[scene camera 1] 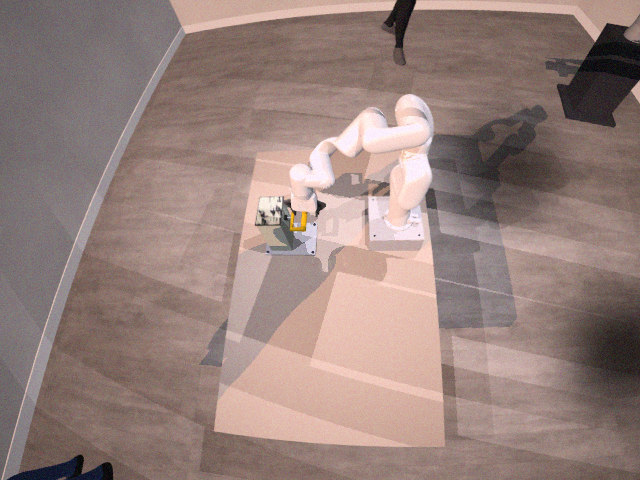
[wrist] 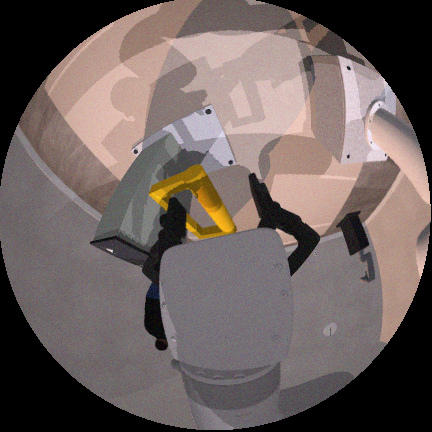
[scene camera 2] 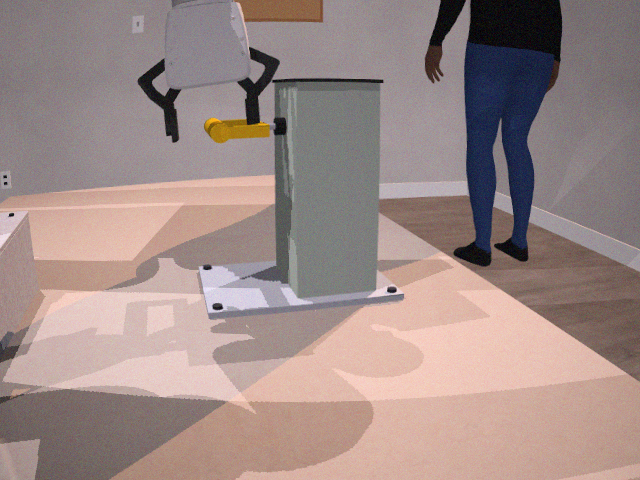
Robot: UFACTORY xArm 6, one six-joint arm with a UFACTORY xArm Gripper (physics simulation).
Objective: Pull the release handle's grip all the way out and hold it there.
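The release handle's yellow grip [scene camera 1: 298,228] [scene camera 2: 248,131] [wrist: 212,200] is a rectangular loop with a thick round outer bar. It sits close to the grey-green post [scene camera 1: 279,236] [scene camera 2: 336,191] [wrist: 125,205]. A very short stretch of rod shows between the grip and the black collar [scene camera 2: 279,126] on the post's side. My gripper [scene camera 2: 213,131] [wrist: 213,192] is wide open above the grip, pointing down. One finger reaches into the loop, between the outer bar and the post. The other finger is outside the outer bar, apart from it. That inner fingertip is partly hidden behind the grip.
The post stands on a pale base plate [scene camera 1: 308,249] [scene camera 2: 242,301] [wrist: 220,142] with black bolts. The arm's own base block [scene camera 1: 395,242] [scene camera 2: 12,268] [wrist: 327,110] stands on the side that the grip faces. A person [scene camera 2: 511,103] stands behind the post in scene camera 2.
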